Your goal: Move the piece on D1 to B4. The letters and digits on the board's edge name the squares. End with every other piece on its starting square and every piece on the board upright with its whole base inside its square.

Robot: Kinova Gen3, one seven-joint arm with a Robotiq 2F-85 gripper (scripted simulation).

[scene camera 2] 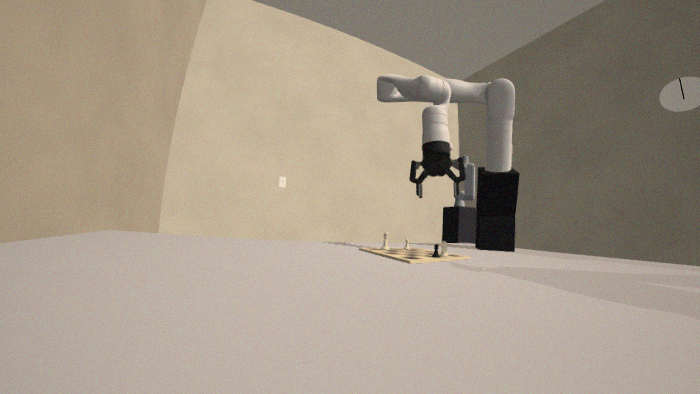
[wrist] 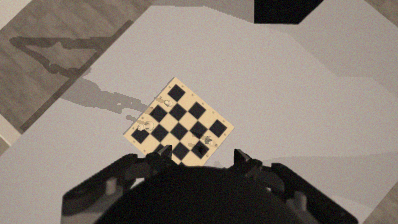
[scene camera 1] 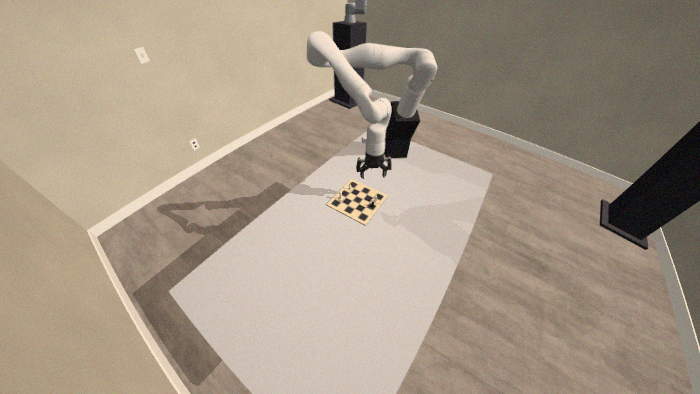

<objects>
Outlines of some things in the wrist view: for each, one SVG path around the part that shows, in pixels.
My gripper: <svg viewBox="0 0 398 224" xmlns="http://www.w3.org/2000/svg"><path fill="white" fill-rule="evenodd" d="M60 224L359 224L357 218L281 163L271 163L271 167L263 166L262 161L252 159L241 149L234 149L234 165L229 168L209 166L185 167L184 165L178 165L172 160L172 145L166 145L156 152L148 153L145 158L138 158L138 155L133 153L124 155L66 192L62 197ZM144 178L142 182L132 187L133 184L136 182L136 179Z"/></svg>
A chessboard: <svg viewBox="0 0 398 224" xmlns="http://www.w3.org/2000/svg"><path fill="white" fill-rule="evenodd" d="M175 77L127 131L124 137L144 155L156 152L166 145L172 145L172 160L178 165L203 166L234 129L234 126ZM200 146L205 147L205 152L203 155L201 155L199 152ZM207 136L212 137L212 145L205 144L205 138ZM154 124L152 130L144 129L140 131L137 129L139 124L145 125L147 121L151 121ZM164 101L172 101L172 106L167 107Z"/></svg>
</objects>
